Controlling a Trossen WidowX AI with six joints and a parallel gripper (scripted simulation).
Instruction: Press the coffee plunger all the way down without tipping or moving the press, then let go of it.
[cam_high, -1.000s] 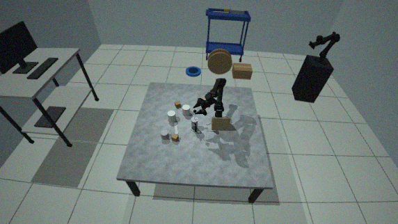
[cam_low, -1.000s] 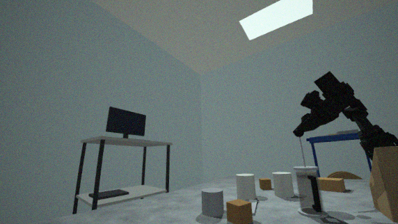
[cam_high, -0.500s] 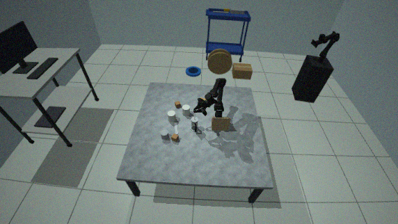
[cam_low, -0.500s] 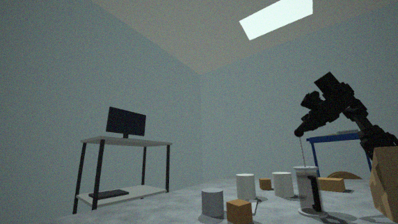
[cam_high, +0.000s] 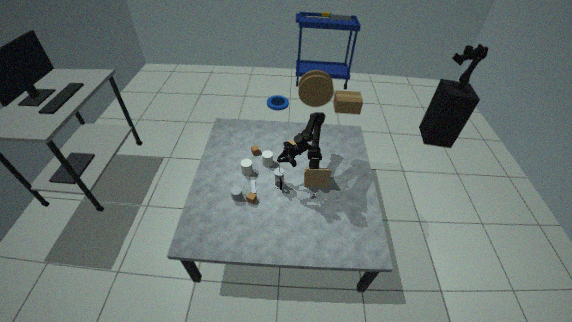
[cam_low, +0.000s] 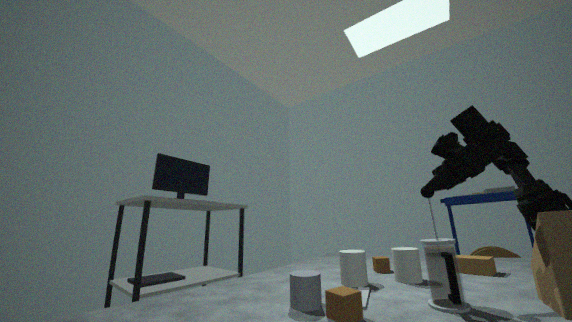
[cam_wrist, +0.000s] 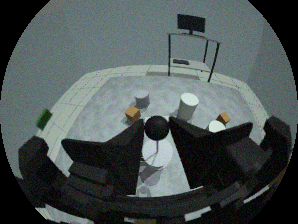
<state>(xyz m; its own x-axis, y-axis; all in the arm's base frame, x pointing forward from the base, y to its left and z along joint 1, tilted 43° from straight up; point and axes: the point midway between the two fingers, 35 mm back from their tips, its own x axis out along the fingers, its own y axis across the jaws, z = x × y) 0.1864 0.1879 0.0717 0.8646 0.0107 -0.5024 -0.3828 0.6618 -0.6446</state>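
My gripper tip is 1 cm past the coffee press, 1 cm to the right of it and 13 cm above it.
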